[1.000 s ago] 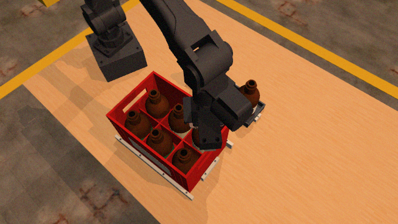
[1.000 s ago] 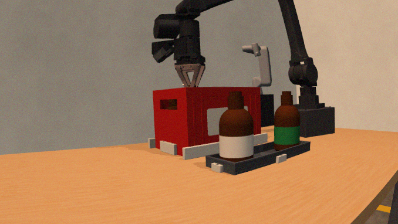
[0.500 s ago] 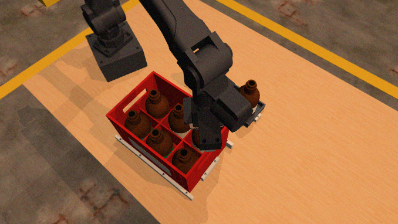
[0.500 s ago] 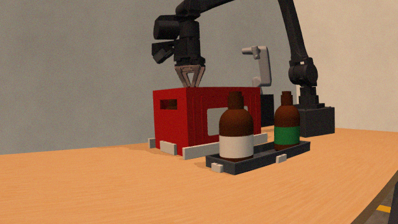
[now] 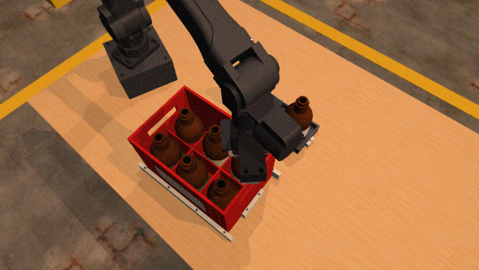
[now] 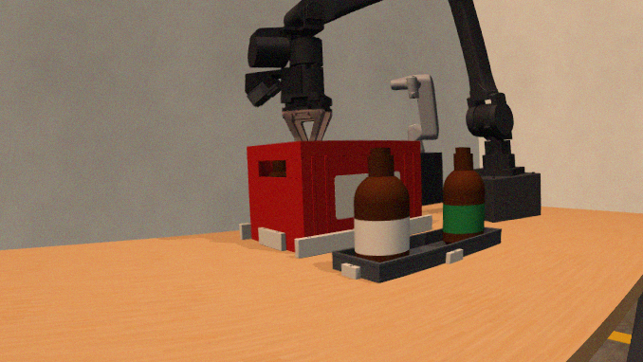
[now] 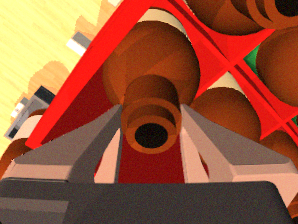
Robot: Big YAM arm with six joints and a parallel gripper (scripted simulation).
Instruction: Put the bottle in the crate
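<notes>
Right now the red crate is 90 mm behind my hand, 40 mm to the right of it and 80 mm below it. The rest, counted from my hand: dark tray (70 mm behind, 200 mm to the left, 150 mm below).
</notes>
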